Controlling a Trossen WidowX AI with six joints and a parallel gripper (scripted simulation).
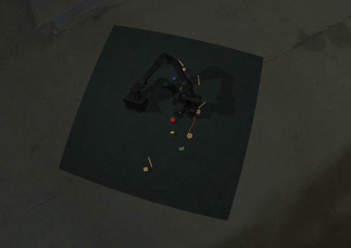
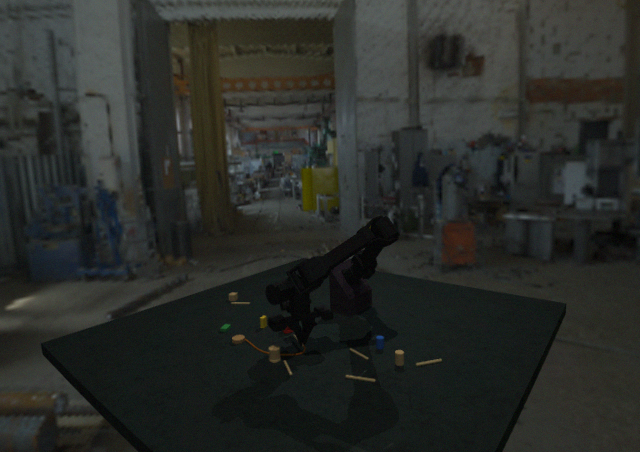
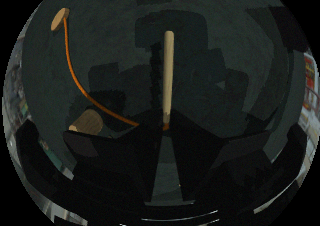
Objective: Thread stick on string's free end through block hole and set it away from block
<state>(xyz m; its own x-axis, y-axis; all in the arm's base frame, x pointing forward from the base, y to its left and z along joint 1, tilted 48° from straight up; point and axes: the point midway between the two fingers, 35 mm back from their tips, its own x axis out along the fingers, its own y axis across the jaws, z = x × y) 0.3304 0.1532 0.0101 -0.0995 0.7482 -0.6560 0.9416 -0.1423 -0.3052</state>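
The red block is 130 mm to the right of my gripper tip and 50 mm behind it. Round my gripper tip: round wooden button (190 mm to the right, 100 mm ahead, 10 mm below); then wooden cylinder (100 mm ahead, 10 mm to the right); then thin stick (10 mm to the right).
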